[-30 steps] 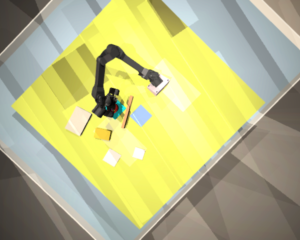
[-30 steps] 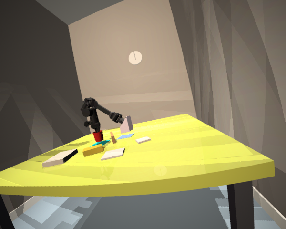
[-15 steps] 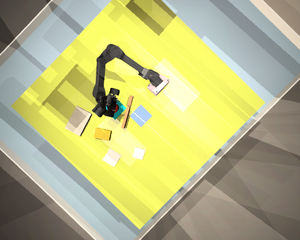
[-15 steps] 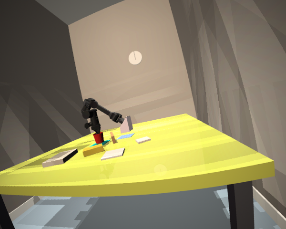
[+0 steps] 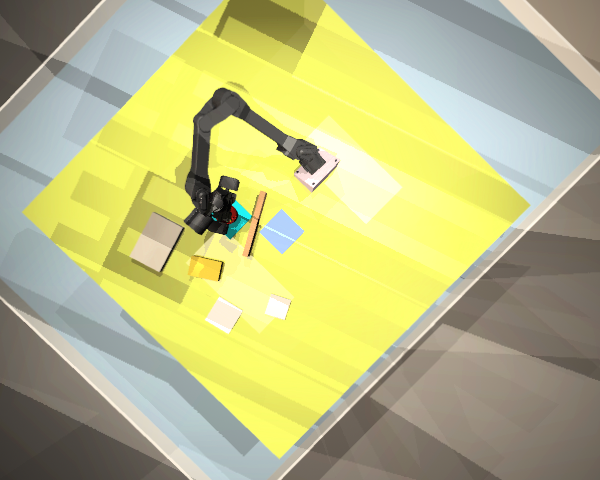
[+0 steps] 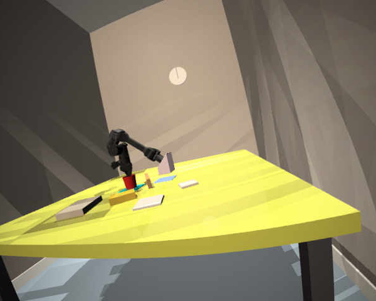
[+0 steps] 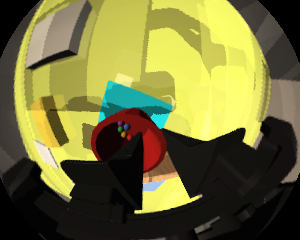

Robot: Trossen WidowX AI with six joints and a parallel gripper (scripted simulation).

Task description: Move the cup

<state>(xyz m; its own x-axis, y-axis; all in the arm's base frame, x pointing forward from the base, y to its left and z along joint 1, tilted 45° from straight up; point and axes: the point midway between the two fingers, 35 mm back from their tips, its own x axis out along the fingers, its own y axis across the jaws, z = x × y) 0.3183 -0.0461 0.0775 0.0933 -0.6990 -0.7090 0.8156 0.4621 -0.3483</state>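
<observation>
The red cup lies 20 mm ahead of my gripper tip, 10 mm to the left of it and 10 mm below it. The rest, counted from my gripper tip: teal pad: 30 mm ahead, 20 mm to the left, 50 mm below; then orange bar: 30 mm behind, 100 mm to the left, 30 mm below; then light blue pad: 80 mm behind, 180 mm to the left, 50 mm below.
</observation>
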